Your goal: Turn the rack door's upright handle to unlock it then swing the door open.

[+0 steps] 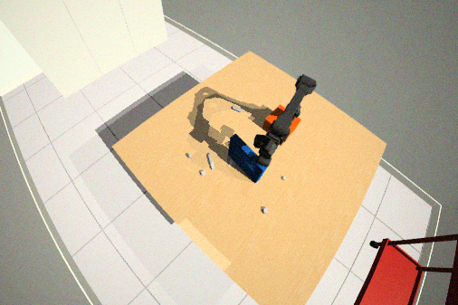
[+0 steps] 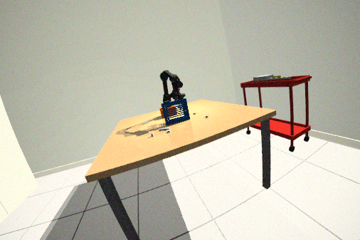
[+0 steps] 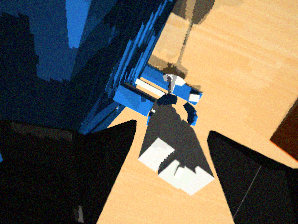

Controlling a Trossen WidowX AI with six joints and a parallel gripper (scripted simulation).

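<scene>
The handle lies 10 mm to the right of my gripper tip and 20 mm below it. Round my gripper tip: grey bar 170 mm ahead, 210 mm to the right, 130 mm below.
</scene>
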